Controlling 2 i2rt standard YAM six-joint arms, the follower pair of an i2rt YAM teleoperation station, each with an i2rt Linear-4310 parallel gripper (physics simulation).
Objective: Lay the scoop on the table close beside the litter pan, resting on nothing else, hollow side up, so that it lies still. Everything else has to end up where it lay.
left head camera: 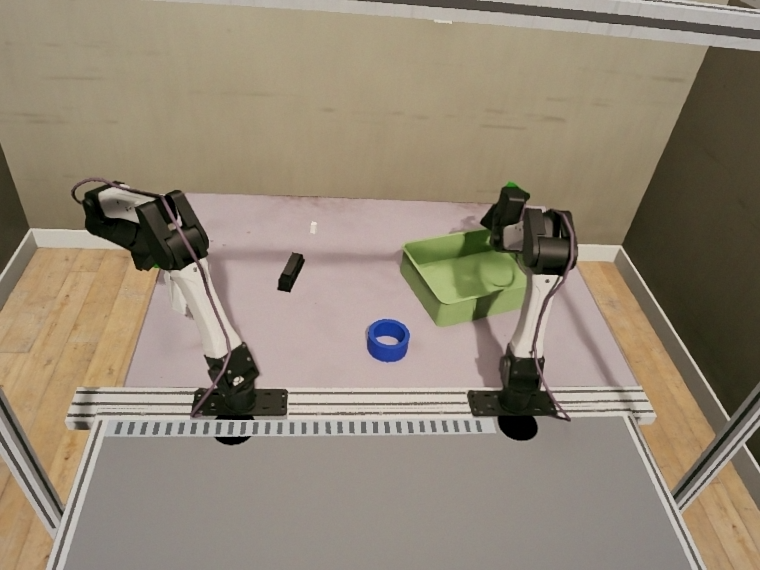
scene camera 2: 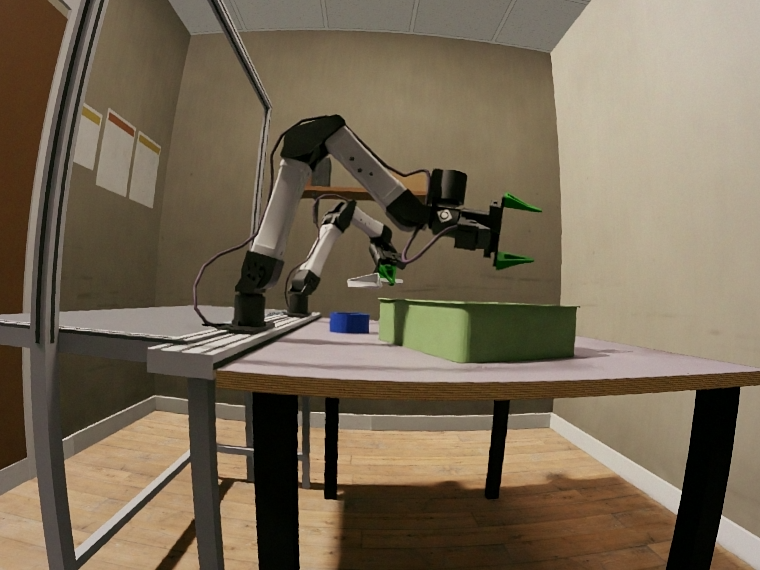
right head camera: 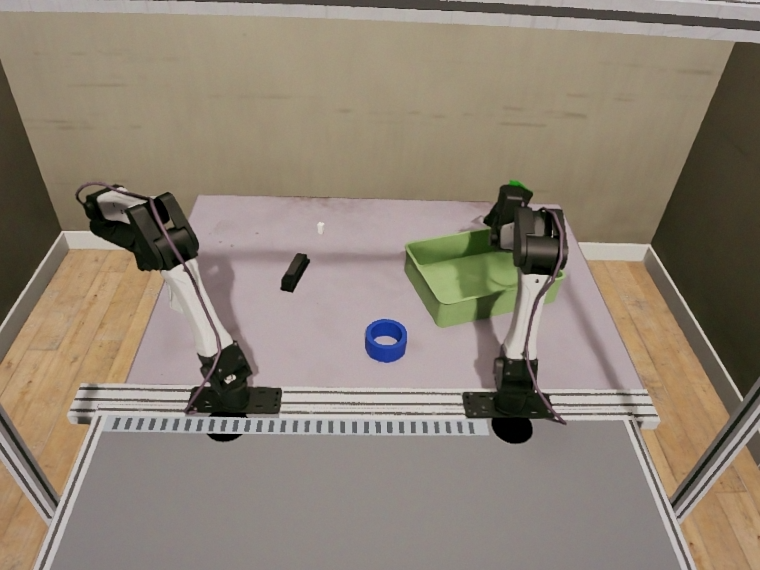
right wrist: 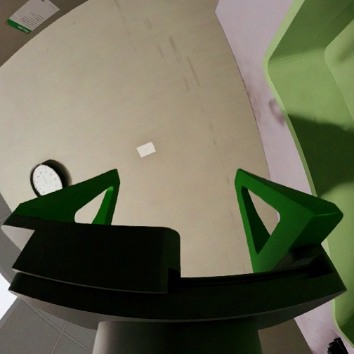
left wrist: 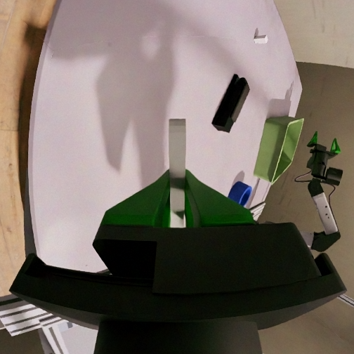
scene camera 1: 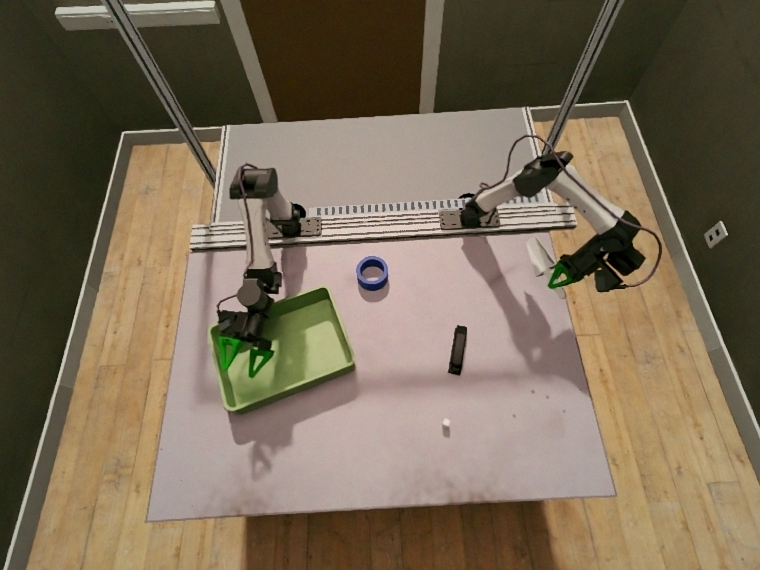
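Pixels of known places: left gripper, between the fingertips: (scene camera 2: pixel 392 284) (scene camera 1: pixel 549 287); right gripper, between the fingertips: (scene camera 2: pixel 538 236) (scene camera 1: pixel 238 374); left arm's base, origin of its link: (left head camera: pixel 240 404) (scene camera 2: pixel 298 316) (right head camera: pixel 235 401) (scene camera 1: pixel 469 219); right arm's base, origin of its link: (left head camera: pixel 511 405) (scene camera 2: pixel 248 329) (right head camera: pixel 507 407) (scene camera 1: pixel 292 228).
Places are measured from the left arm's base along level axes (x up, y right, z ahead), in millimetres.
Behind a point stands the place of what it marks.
The white scoop (left head camera: pixel 178 298) @(x 114, y -152, z 209 mm) (scene camera 1: pixel 537 257) @(x 113, y -155, z 219 mm) (scene camera 2: pixel 364 281) @(x 133, y -175, z 219 mm) (left wrist: pixel 177 145) is in the air near the table's left edge in the left head camera, far from the pan. My left gripper (scene camera 1: pixel 554 284) @(x 126, y -165, z 323 mm) (scene camera 2: pixel 387 281) @(x 126, y -165, z 323 mm) (left wrist: pixel 177 175) is shut on it. It lies roughly level in scene camera 2; I cannot tell which way its hollow faces. The green litter pan (left head camera: pixel 454 311) @(x 35, y 511, z 262 mm) (right head camera: pixel 460 311) @(x 31, y 527, z 267 mm) (scene camera 1: pixel 344 336) @(x 36, y 427, z 402 mm) (scene camera 2: pixel 521 331) @(x 31, y 783, z 470 mm) stands upright on the table at the right in the head cameras. My right gripper (scene camera 1: pixel 239 371) @(x 203, y 675, z 541 mm) (scene camera 2: pixel 537 236) @(x 203, y 675, z 541 mm) (right wrist: pixel 176 175) is open and empty above the pan's far right part.
A blue ring (left head camera: pixel 387 353) @(x 15, y 329, z 135 mm) (right head camera: pixel 385 352) @(x 19, y 333, z 135 mm) (scene camera 1: pixel 372 285) @(x 23, y 338, z 235 mm) (scene camera 2: pixel 349 323) @(x 9, y 387, z 187 mm) lies near the rail, left of the pan in the head cameras. A black block (left head camera: pixel 290 272) @(x 24, y 93, z 416 mm) (right head camera: pixel 295 272) @(x 22, y 98, z 420 mm) (scene camera 1: pixel 457 349) @(x 24, y 100, z 458 mm) lies farther left. A small white piece (left head camera: pixel 313 227) @(x 7, y 153, z 650 mm) (right head camera: pixel 320 228) @(x 5, y 153, z 649 mm) (scene camera 1: pixel 446 422) @(x 16, y 154, z 658 mm) lies behind it.
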